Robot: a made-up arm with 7 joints. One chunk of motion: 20 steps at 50 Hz.
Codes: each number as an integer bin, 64 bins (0 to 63) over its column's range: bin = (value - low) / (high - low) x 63, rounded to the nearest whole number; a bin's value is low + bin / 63 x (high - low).
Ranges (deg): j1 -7..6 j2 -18..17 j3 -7..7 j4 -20..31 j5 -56..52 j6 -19..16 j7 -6..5
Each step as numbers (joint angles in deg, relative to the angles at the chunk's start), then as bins.
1 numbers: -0.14 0.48 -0.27 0.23 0.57 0.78 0.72
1 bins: 33 33 30 25 33 36 38
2 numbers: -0.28 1.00 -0.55 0.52 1.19 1.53 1.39
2 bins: 33 34 29 25 33 37 42
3 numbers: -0.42 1.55 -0.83 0.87 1.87 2.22 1.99
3 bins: 32 35 28 26 34 38 46
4 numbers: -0.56 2.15 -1.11 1.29 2.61 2.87 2.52
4 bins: 31 36 27 26 34 39 49
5 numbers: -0.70 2.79 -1.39 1.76 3.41 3.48 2.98
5 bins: 31 37 25 27 35 40 51
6 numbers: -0.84 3.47 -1.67 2.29 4.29 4.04 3.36
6 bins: 30 39 24 28 35 41 54
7 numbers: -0.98 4.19 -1.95 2.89 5.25 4.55 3.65
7 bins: 29 40 23 28 36 42 55
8 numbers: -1.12 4.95 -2.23 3.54 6.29 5.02 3.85
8 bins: 28 41 21 29 36 43 56
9 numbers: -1.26 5.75 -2.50 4.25 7.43 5.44 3.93
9 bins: 28 43 20 30 37 44 57
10 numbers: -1.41 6.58 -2.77 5.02 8.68 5.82 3.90
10 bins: 27 44 19 31 38 45 57
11 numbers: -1.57 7.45 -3.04 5.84 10.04 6.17 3.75
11 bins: 26 46 18 32 39 45 56
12 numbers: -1.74 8.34 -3.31 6.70 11.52 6.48 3.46
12 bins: 25 47 17 33 39 46 54
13 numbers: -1.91 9.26 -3.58 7.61 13.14 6.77 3.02
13 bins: 25 49 15 34 40 46 52
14 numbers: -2.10 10.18 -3.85 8.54 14.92 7.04 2.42
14 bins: 24 51 14 35 41 47 48
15 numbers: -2.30 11.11 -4.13 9.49 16.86 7.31 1.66
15 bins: 23 52 13 36 43 47 44
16 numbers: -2.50 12.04 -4.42 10.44 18.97 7.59 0.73
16 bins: 22 54 12 38 44 48 39
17 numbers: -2.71 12.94 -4.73 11.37 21.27 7.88 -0.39
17 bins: 21 56 10 39 45 48 32
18 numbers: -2.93 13.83 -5.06 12.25 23.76 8.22 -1.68
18 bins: 20 57 9 40 47 49 25
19 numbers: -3.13 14.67 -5.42 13.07 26.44 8.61 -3.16
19 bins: 19 59 7 41 48 50 16
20 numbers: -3.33 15.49 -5.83 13.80 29.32 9.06 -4.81
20 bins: 18 60 5 42 50 51 7
